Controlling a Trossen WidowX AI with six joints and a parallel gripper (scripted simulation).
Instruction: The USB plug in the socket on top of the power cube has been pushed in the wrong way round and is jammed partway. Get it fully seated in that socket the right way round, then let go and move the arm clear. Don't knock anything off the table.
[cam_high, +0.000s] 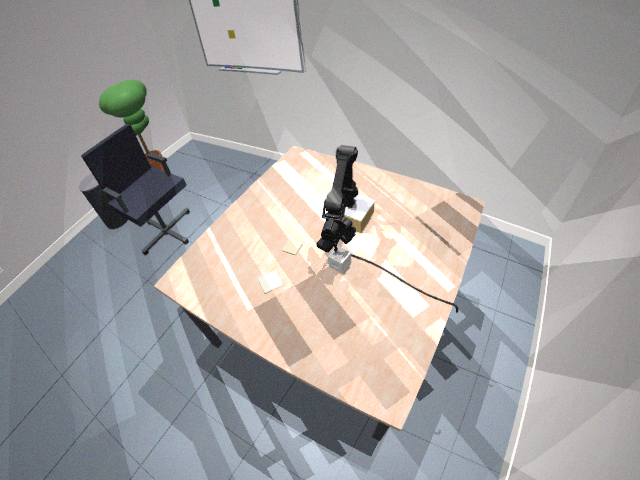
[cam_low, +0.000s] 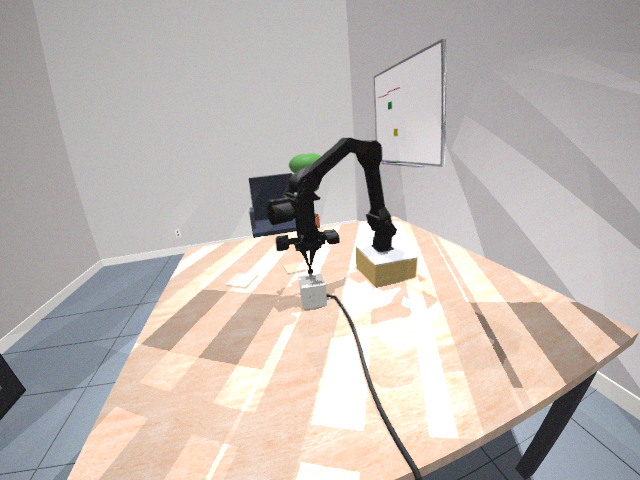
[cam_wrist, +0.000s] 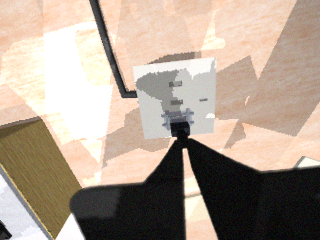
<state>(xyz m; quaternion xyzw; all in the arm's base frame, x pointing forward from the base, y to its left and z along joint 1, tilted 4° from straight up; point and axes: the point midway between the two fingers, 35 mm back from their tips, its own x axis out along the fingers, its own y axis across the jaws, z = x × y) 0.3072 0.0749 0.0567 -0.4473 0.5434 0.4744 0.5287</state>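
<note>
My gripper tip is 2 cm above the black USB plug.
</note>
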